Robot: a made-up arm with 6 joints. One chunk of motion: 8 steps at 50 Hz.
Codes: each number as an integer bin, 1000 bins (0 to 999) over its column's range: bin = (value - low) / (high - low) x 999, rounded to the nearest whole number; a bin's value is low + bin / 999 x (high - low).
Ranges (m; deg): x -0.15..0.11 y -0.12..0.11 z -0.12..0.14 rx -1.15..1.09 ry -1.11..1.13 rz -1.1..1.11
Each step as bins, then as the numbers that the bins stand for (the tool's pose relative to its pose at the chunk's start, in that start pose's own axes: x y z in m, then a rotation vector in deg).
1 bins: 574 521 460 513 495 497
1 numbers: -0.0006 -0.0001 -0.0003 0.00 0.00 0.00
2 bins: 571 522 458 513 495 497
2 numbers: -0.0014 0.0002 -0.0008 0.00 0.00 0.00
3 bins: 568 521 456 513 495 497
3 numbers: -0.0022 -0.0001 -0.0013 0.00 0.00 0.00
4 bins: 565 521 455 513 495 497
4 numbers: -0.0030 -0.0001 -0.0016 0.00 0.00 0.00
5 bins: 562 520 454 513 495 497
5 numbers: -0.0037 -0.0003 -0.0018 0.00 0.00 0.00
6 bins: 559 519 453 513 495 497
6 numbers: -0.0045 -0.0005 -0.0021 0.00 0.00 0.00
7 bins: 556 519 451 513 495 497
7 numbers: -0.0053 -0.0005 -0.0026 0.00 0.00 0.00
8 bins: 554 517 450 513 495 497
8 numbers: -0.0058 -0.0010 -0.0029 0.00 0.00 0.00
